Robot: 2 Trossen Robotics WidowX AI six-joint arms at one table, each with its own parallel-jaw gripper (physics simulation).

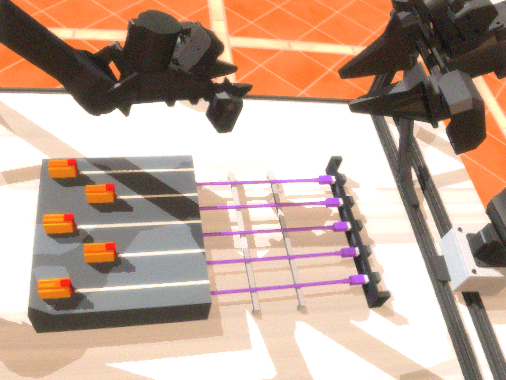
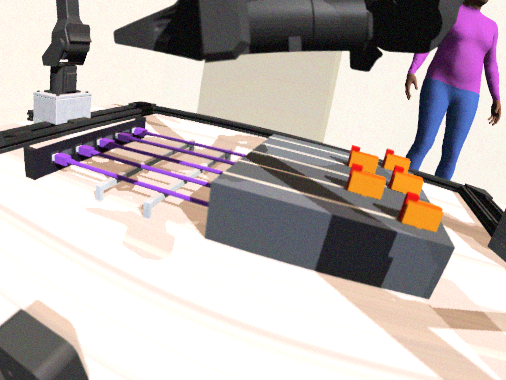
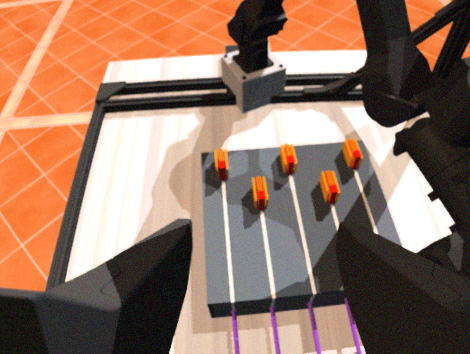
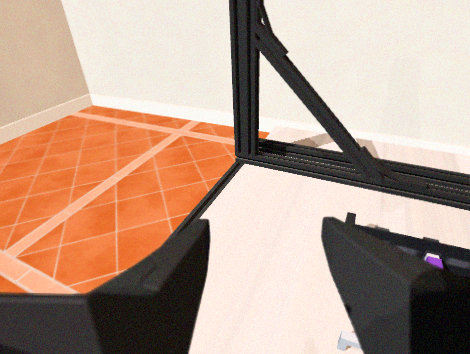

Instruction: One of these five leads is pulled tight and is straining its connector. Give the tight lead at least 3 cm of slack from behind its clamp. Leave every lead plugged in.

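Frame: origin at the left arm's base, x back, y right, z up, level; metres.
Where they show: left gripper, fingertip midpoint: (image 1: 343, 90) (image 3: 265, 234); right gripper, fingertip midpoint: (image 1: 244, 78) (image 2: 122, 38) (image 4: 265, 228); left arm's base, link origin: (image 1: 486, 250) (image 2: 62, 92); right arm's base, link origin: (image 3: 253, 61).
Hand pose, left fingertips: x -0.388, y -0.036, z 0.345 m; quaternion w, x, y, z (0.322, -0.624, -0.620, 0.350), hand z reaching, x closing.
Things, the pixels of their centre, and the offset from my left fingertips. "pt": a spot on its surface instead.
- middle lead, surface spot: (image 1: 250, 232) pt dx -0.017, dy +0.087, dz -0.398 m
- grey block, surface spot: (image 3: 220, 275) pt dx -0.127, dy -0.044, dz -0.358 m
- middle clamp, surface spot: (image 3: 288, 159) (image 1: 68, 219) pt dx -0.300, dy +0.051, dz -0.328 m
Five purple leads, one of them the middle lead (image 1: 250, 232), run straight and side by side from purple plugs (image 1: 341, 226) (image 2: 105, 143) (image 4: 434, 261) at the black socket bar (image 1: 352, 230) (image 2: 37, 162) to the grey block (image 1: 120, 300) (image 2: 270, 225) (image 3: 220, 275). White lines continue over the block to five orange clamps with red tabs, such as the middle clamp (image 1: 59, 224) (image 3: 288, 159). All leads look straight; I cannot tell which is tight. My left gripper (image 1: 345, 90) (image 3: 265, 234) is open, high beyond the bar's far end. My right gripper (image 1: 244, 78) (image 4: 265, 228) is open, above the table's far side.
Two pale rails (image 1: 242, 250) (image 1: 287, 245) cross beneath the leads between block and bar. A black frame (image 1: 425, 210) (image 3: 82, 190) (image 4: 245, 75) edges the table. A white arm base (image 1: 462, 260) (image 2: 62, 107) (image 3: 252, 87) stands at the frame. A person (image 2: 452, 90) stands beyond the table.
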